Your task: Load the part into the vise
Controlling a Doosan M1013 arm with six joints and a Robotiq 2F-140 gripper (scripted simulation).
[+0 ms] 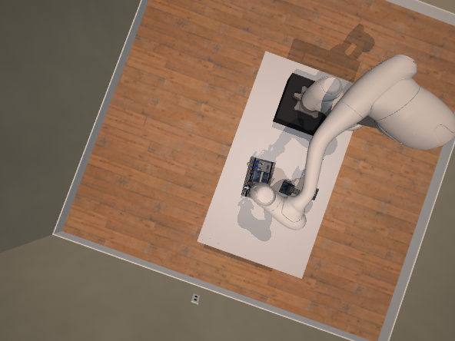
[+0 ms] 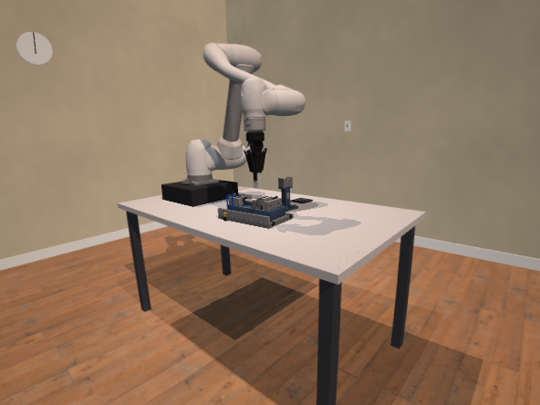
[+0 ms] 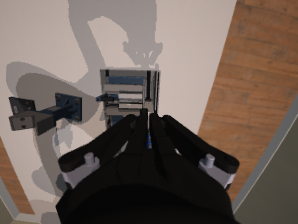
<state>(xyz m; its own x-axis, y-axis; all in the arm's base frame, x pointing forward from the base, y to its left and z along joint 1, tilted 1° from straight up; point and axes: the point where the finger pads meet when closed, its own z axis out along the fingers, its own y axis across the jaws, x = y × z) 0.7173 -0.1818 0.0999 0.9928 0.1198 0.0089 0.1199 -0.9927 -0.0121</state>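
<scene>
The part lies 90 mm below my hand and 50 mm to the left of it. Also, from my hand: vise base 150 mm below, 80 mm behind, 60 mm to the left.
</scene>
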